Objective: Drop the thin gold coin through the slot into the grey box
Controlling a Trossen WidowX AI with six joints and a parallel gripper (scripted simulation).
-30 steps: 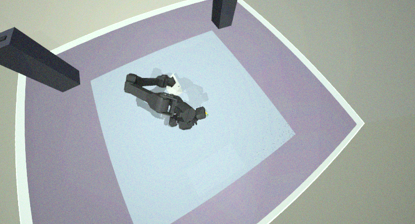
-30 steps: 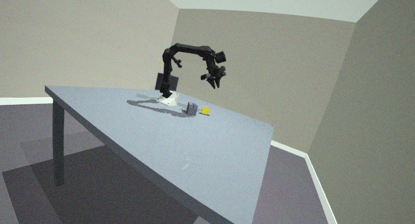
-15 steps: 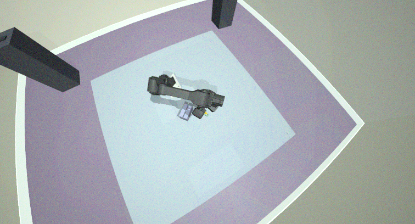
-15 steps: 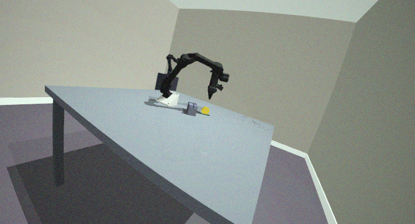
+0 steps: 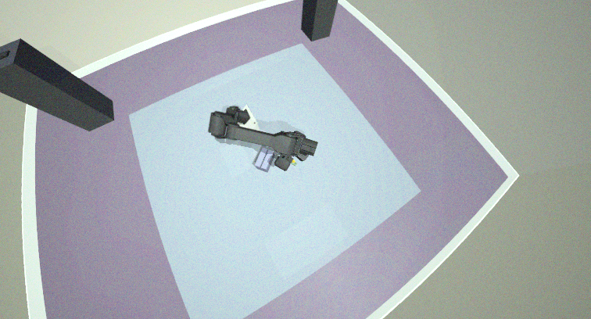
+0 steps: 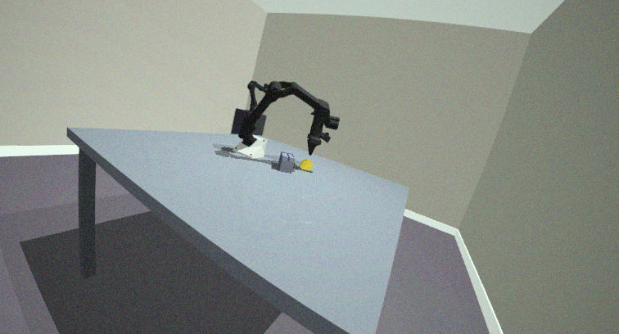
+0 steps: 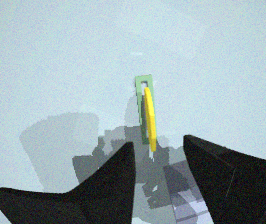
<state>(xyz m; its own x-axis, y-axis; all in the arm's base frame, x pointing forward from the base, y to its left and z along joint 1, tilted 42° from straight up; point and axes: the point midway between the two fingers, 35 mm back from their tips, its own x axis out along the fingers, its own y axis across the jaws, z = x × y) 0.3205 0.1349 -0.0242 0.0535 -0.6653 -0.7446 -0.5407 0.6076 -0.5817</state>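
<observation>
Now: the gold coin 60 mm below my gripper tip.
</observation>
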